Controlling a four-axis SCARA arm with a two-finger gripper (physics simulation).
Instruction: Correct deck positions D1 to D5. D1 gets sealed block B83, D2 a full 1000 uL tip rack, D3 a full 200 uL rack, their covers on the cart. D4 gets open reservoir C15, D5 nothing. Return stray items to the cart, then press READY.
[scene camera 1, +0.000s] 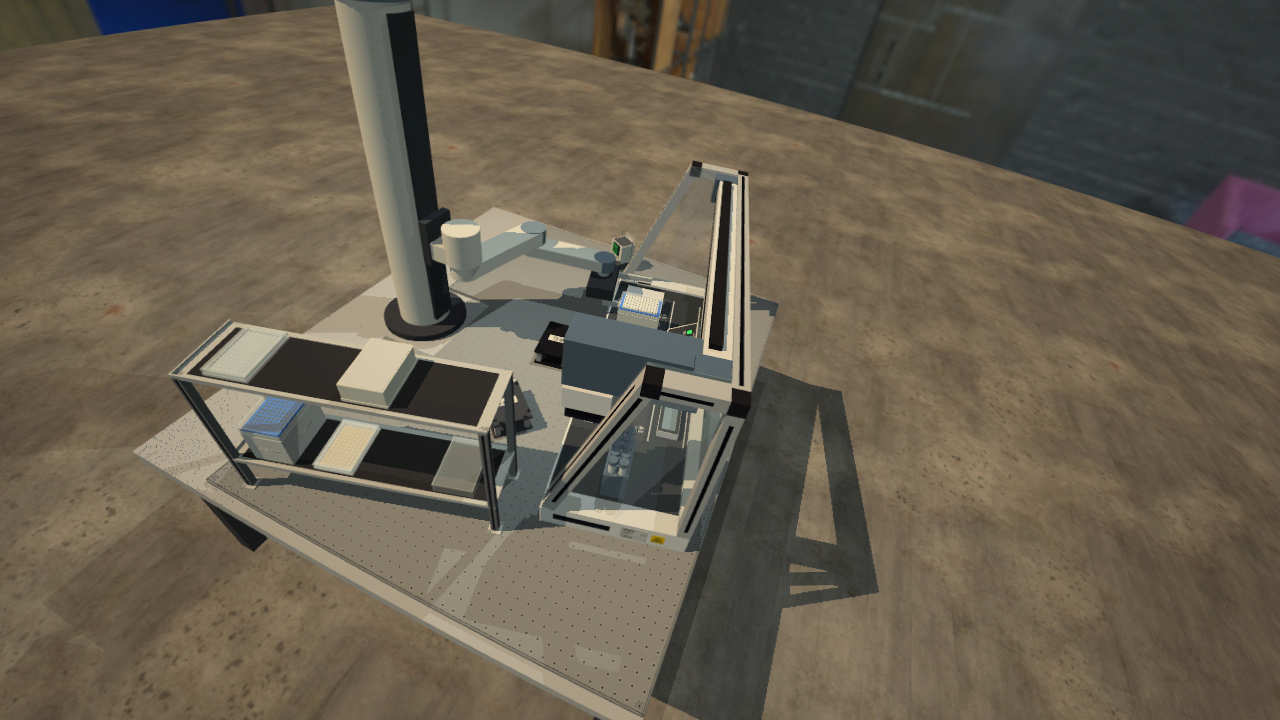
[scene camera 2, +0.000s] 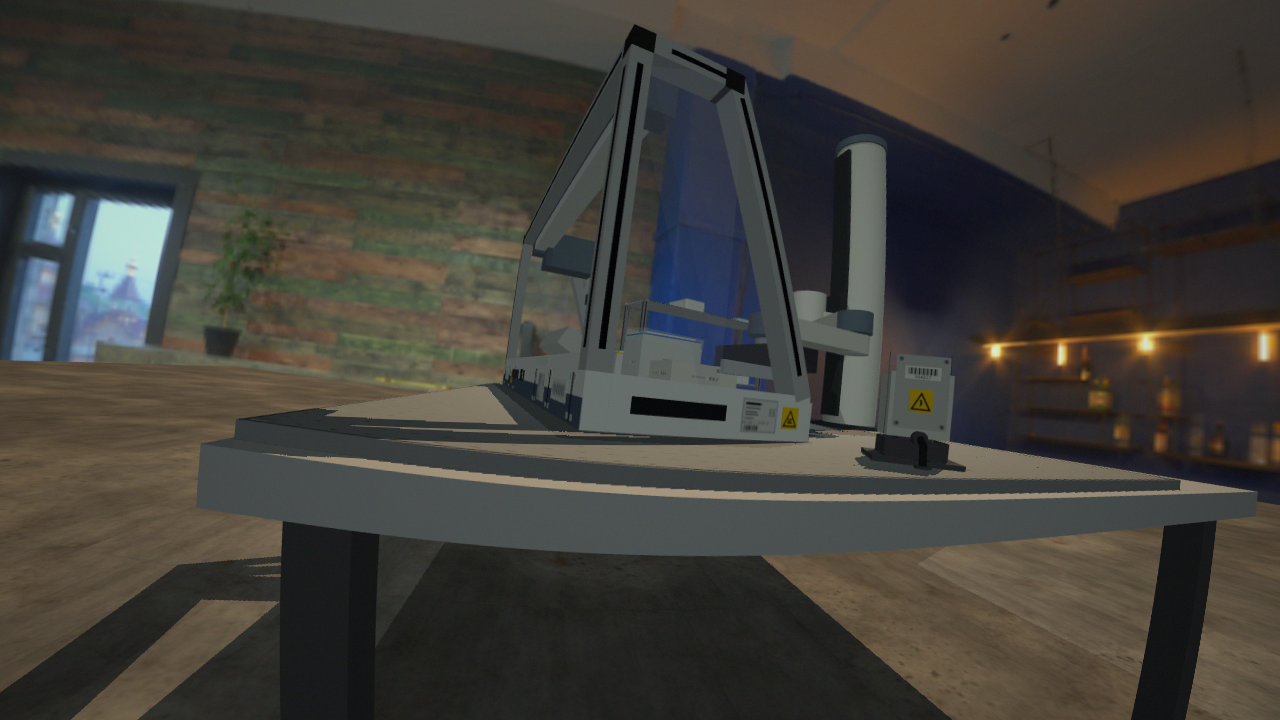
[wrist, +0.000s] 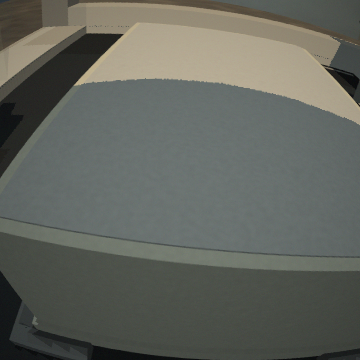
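My gripper (scene camera 1: 603, 284) (scene camera 2: 756, 358) is open and empty, over the far part of the deck; its fingertips are hidden. In the wrist view a plain pale block (wrist: 165, 170), partly shaded, fills the picture; I cannot tell which item it is. A white-topped rack with blue edges (scene camera 1: 640, 304) stands on the deck beside the gripper. Bottles (scene camera 1: 617, 460) and a small tray (scene camera 1: 668, 419) are at the near end. The cart (scene camera 1: 491, 483) holds a white plate (scene camera 1: 246, 354) and plain box (scene camera 1: 380, 368) above, a blue-topped rack (scene camera 1: 275, 419), a cream-topped item (scene camera 1: 347, 446) and a clear cover (scene camera 1: 462, 463) below.
The deck's tall frame (scene camera 1: 743, 268) (scene camera 2: 617, 205) surrounds the positions, and its grey head (scene camera 1: 617, 353) spans the middle. A black device (scene camera 1: 547, 345) stands beside the deck. A small box with a green display (scene camera 1: 622, 248) (scene camera 2: 920, 398) stands beyond the deck.
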